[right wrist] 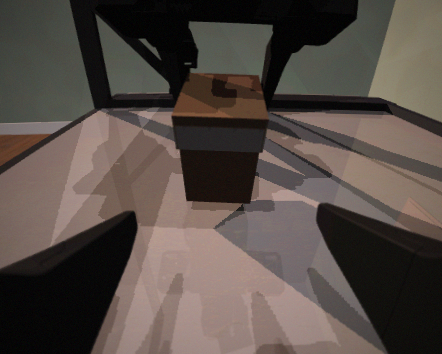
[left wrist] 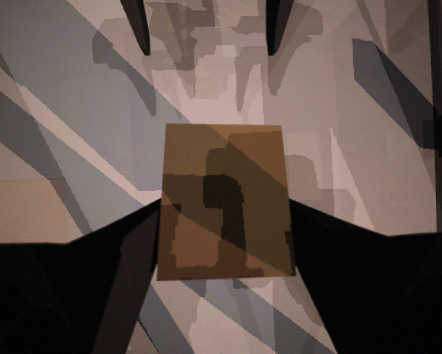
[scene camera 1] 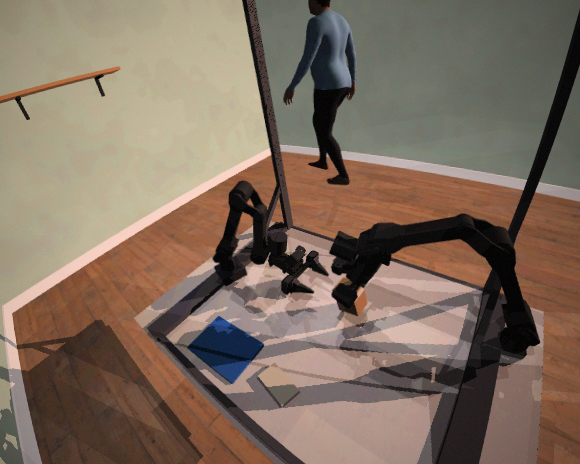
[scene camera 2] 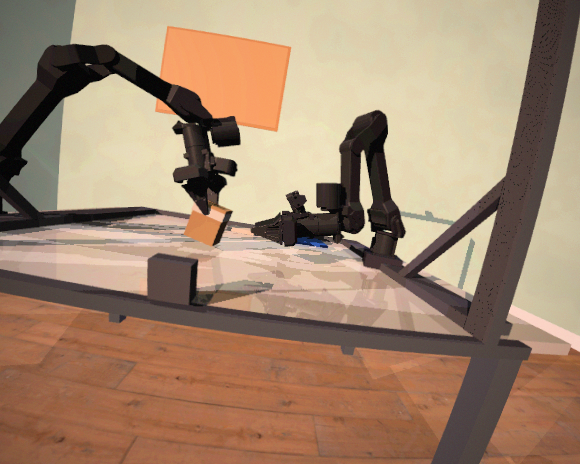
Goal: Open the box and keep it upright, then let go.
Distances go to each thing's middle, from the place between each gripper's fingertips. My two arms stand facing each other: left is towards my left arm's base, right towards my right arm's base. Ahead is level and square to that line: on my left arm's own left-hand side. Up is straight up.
Labels:
My left hand is 2 cm above the brown box (scene camera 2: 200, 227). The rest, counted from my left hand: blue square panel (scene camera 1: 227, 349): 32 cm to the right, 28 cm ahead, 8 cm below.
The brown box lies 11 cm to the left of my right hand and 2 cm ahead of it. The rest, counted from my right hand: blue square panel 30 cm ahead, 21 cm to the right, 6 cm below.

